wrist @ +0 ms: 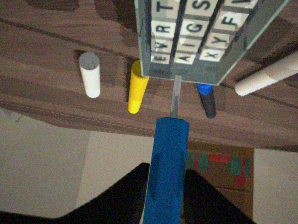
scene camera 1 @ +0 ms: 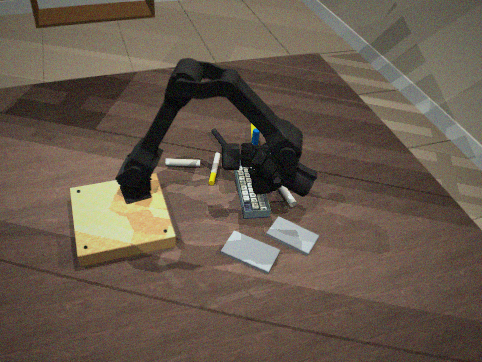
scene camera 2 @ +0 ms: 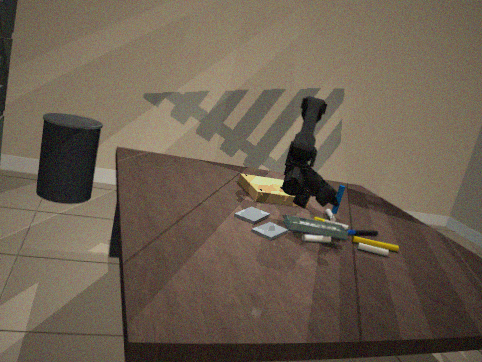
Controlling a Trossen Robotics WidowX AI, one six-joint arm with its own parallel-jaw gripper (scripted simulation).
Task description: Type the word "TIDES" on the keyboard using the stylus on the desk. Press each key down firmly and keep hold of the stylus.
Labels:
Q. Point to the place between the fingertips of the gripper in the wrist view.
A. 166, 174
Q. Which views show the gripper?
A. The wrist view, scene camera 1 and scene camera 2: all of them.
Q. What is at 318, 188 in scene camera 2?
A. The gripper.

